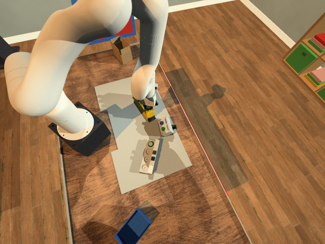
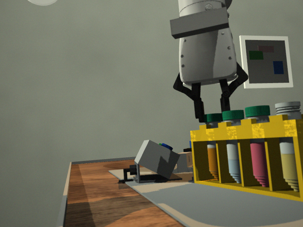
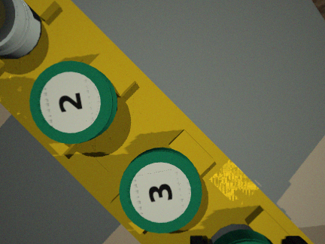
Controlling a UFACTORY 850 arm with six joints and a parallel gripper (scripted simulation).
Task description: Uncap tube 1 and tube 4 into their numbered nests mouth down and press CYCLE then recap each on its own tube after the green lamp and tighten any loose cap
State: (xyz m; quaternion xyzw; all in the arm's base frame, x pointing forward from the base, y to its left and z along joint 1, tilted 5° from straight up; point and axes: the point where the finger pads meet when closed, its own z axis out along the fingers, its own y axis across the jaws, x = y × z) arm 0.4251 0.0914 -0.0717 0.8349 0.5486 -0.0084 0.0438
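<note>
My hand is 10 mm above the green cap. The rest, counted from my hand: blue cycle key: 110 mm to the right, 70 mm ahead, 60 mm below; grey key housing: 130 mm to the right, 90 mm ahead, 80 mm below; green key: 150 mm to the right, 70 mm ahead, 60 mm below.
</note>
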